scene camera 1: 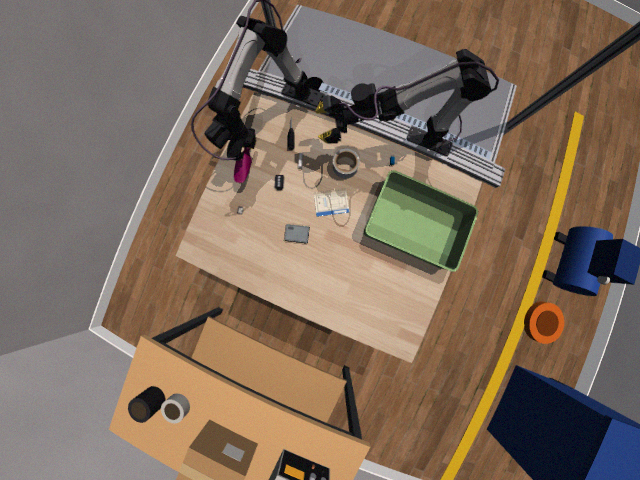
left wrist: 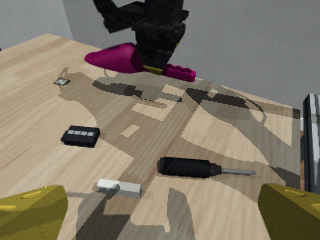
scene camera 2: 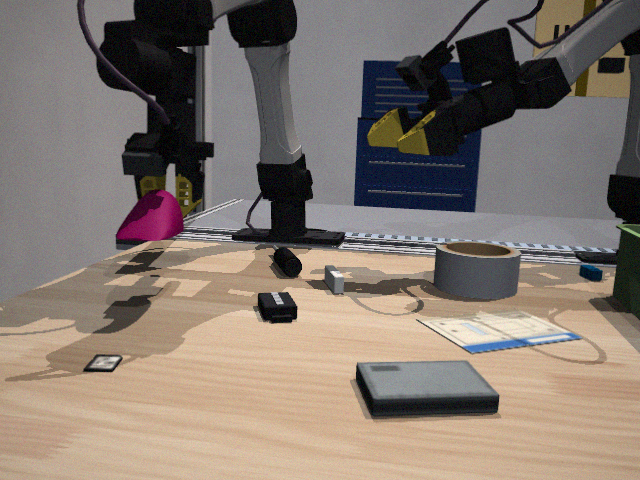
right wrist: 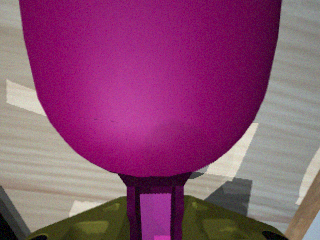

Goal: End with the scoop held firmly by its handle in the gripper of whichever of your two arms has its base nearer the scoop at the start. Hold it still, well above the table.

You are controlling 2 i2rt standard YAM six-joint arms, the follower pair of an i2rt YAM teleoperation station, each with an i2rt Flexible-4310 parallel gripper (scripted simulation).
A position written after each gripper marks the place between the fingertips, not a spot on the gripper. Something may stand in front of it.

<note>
In view: the left gripper (scene camera 2: 382, 144), the right gripper (scene camera 2: 170, 221), a magenta scoop (scene camera 2: 157, 215), a black screwdriver (left wrist: 168, 165) and a black block (scene camera 2: 279, 307).
The magenta scoop is seen too in the left wrist view (left wrist: 124, 58) and in the right wrist view (right wrist: 153, 98). The left gripper shows as well in the left wrist view (left wrist: 162, 193). The right gripper also shows in the left wrist view (left wrist: 158, 71) and in the right wrist view (right wrist: 155, 205). The right wrist view does not show the black block: it is out of frame.
</note>
